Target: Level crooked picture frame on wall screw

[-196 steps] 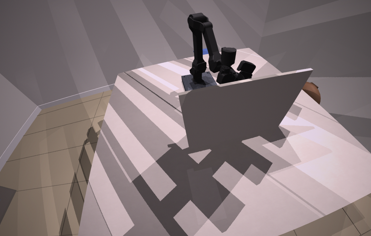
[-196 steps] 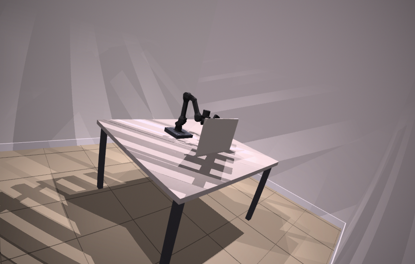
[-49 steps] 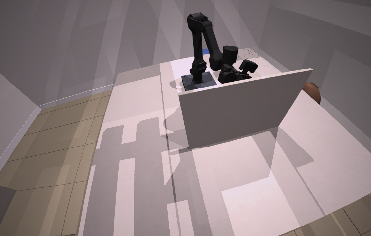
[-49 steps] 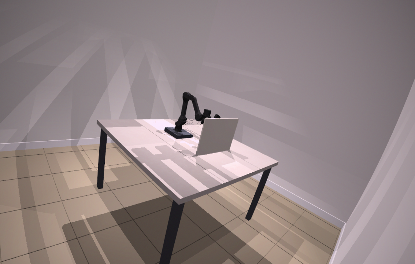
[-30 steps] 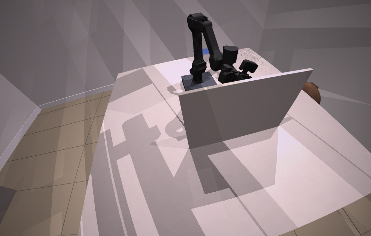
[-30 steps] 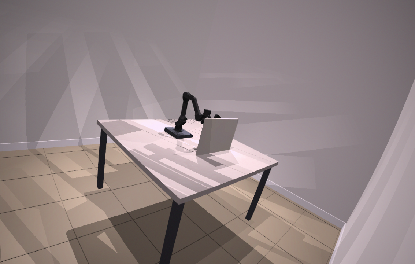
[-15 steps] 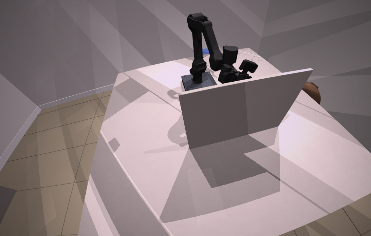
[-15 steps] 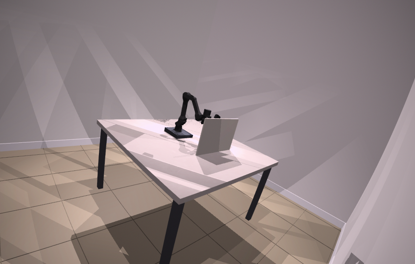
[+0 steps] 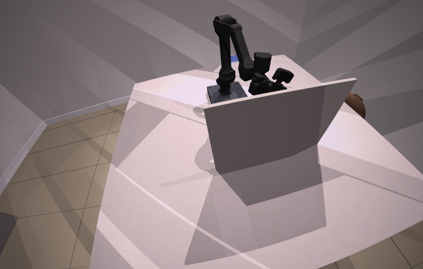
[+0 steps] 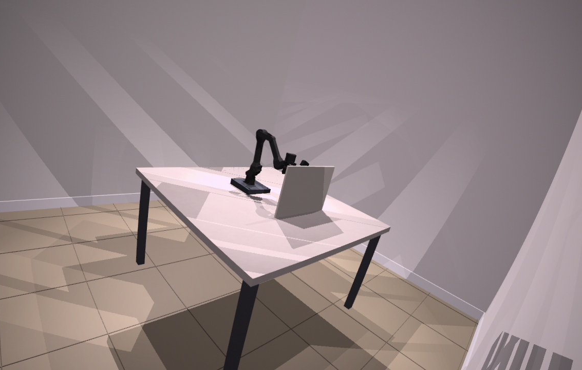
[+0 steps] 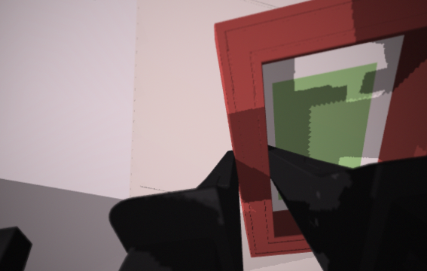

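Now: gripper tip 5 cm above the picture frame and 2 cm to the left of it. Also, from my gripper tip: wall panel 7 cm below, 2 cm to the right, 1 cm ahead.
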